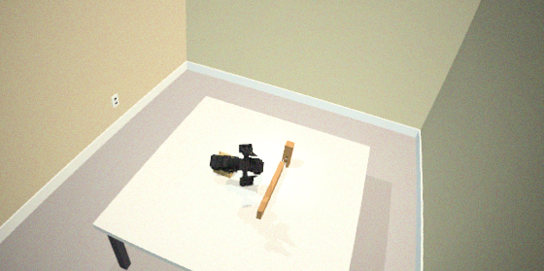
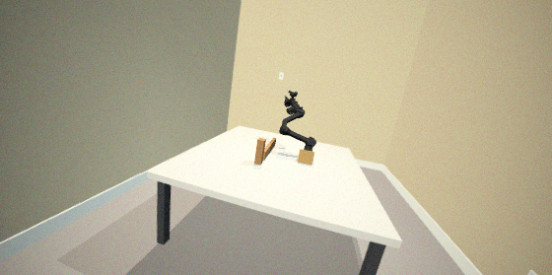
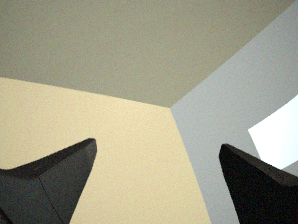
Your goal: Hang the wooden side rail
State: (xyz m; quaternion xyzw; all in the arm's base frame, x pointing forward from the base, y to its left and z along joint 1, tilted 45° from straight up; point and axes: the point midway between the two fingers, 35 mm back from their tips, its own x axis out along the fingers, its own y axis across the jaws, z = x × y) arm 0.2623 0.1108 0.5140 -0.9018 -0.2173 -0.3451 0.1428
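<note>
The upright headboard post lies 55 cm to the left of my gripper tip, 42 cm below it and 4 cm behind it.
</note>
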